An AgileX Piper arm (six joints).
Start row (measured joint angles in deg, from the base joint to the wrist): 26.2, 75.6, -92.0, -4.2, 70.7, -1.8
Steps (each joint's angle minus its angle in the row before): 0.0, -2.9, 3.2, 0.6, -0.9, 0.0; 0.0, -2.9, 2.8, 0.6, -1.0, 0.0; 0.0, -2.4, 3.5, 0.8, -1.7, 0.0; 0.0, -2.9, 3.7, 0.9, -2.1, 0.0; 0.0, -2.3, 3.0, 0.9, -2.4, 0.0; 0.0, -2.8, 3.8, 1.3, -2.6, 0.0; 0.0, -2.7, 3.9, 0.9, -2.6, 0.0; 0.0, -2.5, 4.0, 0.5, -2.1, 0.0; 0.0, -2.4, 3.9, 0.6, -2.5, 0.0; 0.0, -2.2, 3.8, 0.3, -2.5, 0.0; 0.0, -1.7, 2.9, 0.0, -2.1, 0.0
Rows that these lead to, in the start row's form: 26.2, 72.7, -88.8, -3.6, 69.8, -1.8; 26.2, 69.8, -86.0, -3.0, 68.8, -1.8; 26.2, 67.4, -82.5, -2.2, 67.1, -1.8; 26.2, 64.5, -78.8, -1.3, 65.0, -1.8; 26.2, 62.2, -75.8, -0.4, 62.6, -1.8; 26.2, 59.4, -72.0, 0.9, 60.0, -1.8; 26.2, 56.7, -68.1, 1.8, 57.4, -1.8; 26.2, 54.2, -64.1, 2.3, 55.3, -1.8; 26.2, 51.8, -60.2, 2.9, 52.8, -1.8; 26.2, 49.6, -56.4, 3.2, 50.3, -1.8; 26.2, 47.9, -53.5, 3.2, 48.2, -1.8
